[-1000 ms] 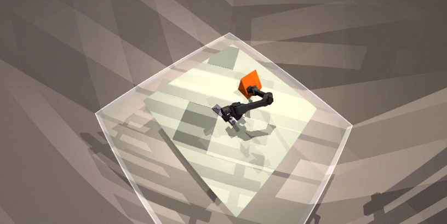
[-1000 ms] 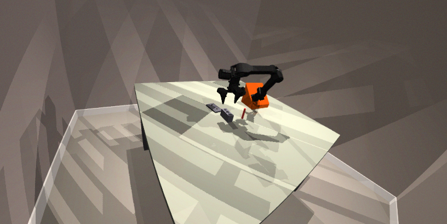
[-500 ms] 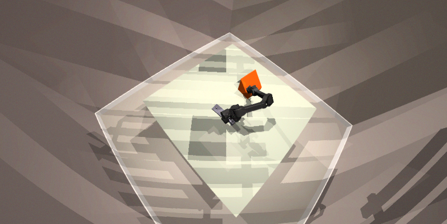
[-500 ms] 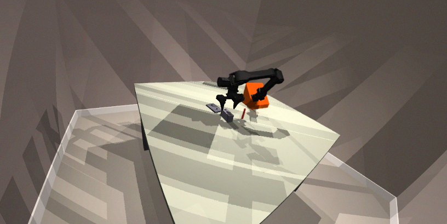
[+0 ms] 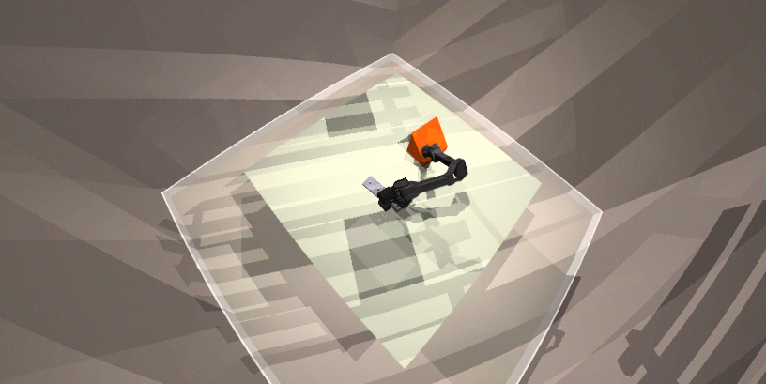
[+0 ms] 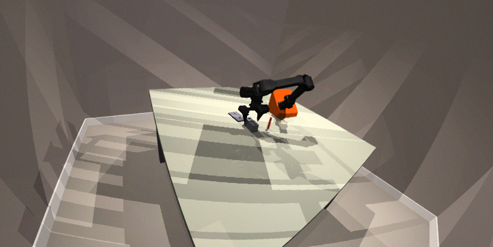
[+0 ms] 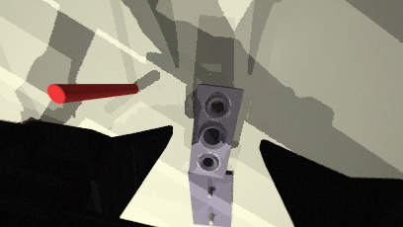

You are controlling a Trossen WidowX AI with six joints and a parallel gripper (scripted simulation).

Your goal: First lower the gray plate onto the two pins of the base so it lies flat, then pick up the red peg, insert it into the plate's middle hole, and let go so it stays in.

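The gray plate is 10 mm below my gripper tip. The rest, counted from my gripper tip: red peg 120 mm behind, 40 mm to the left, 10 mm below.
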